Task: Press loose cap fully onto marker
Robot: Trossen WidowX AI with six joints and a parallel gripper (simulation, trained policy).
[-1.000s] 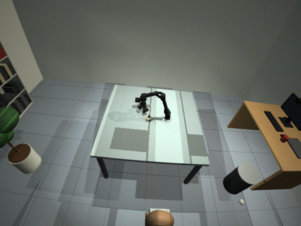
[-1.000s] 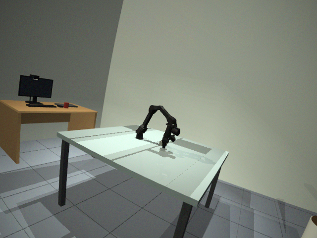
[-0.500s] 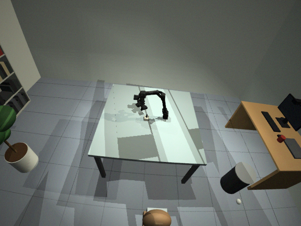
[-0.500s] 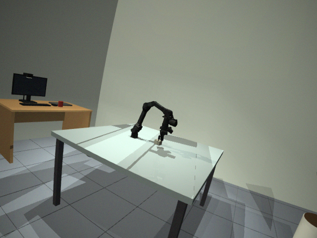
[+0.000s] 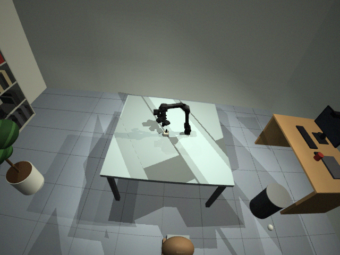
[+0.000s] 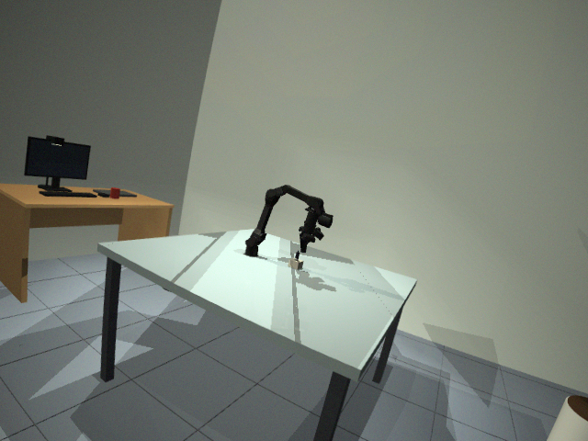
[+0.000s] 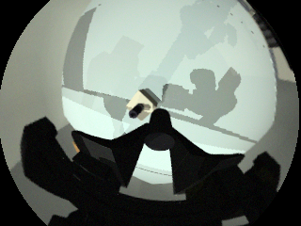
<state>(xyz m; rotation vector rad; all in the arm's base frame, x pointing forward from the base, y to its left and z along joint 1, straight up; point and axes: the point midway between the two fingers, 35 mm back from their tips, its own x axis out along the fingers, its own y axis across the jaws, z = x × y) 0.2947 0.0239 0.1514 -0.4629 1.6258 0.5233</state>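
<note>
Right now the holder block is 10 cm below my gripper tip, 4 cm to the left of it and 4 cm behind it. Also, from my gripper tip: dark marker cap: 1 cm ahead, 1 cm above.
</note>
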